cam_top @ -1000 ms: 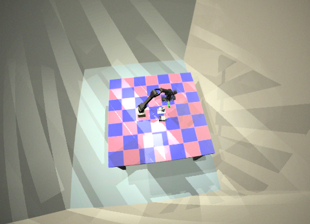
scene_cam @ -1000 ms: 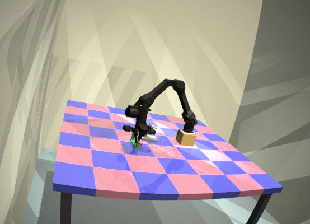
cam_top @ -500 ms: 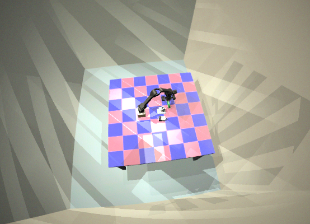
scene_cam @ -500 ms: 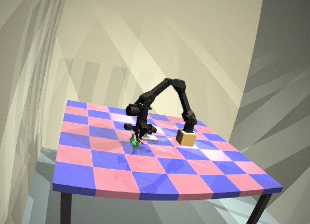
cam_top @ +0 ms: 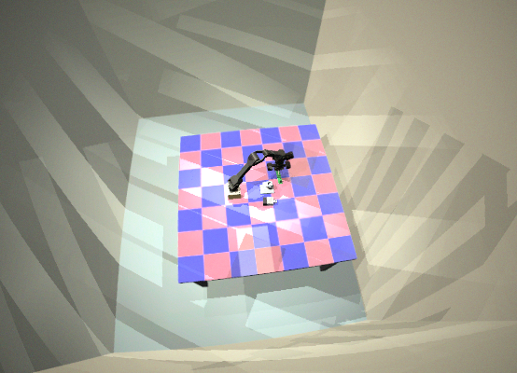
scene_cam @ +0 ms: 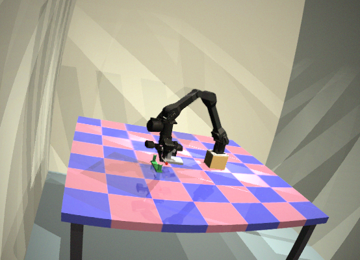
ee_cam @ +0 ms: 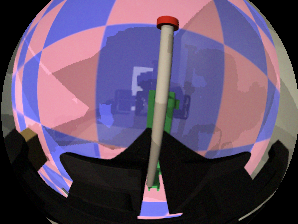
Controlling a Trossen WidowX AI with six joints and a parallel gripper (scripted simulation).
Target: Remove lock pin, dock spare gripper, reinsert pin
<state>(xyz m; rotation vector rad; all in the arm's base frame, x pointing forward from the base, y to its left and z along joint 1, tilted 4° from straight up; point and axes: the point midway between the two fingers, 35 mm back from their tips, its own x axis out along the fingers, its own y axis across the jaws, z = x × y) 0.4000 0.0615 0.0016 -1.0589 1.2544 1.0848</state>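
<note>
Now: the green bar-shaped piece 30 mm to the right of my gripper tip and 20 mm below it. From my gripper tip the other things lie so: spare gripper 150 mm behind, 230 mm to the right, 20 mm below; grey mount 130 mm behind, 120 mm to the right, 10 mm above.
</note>
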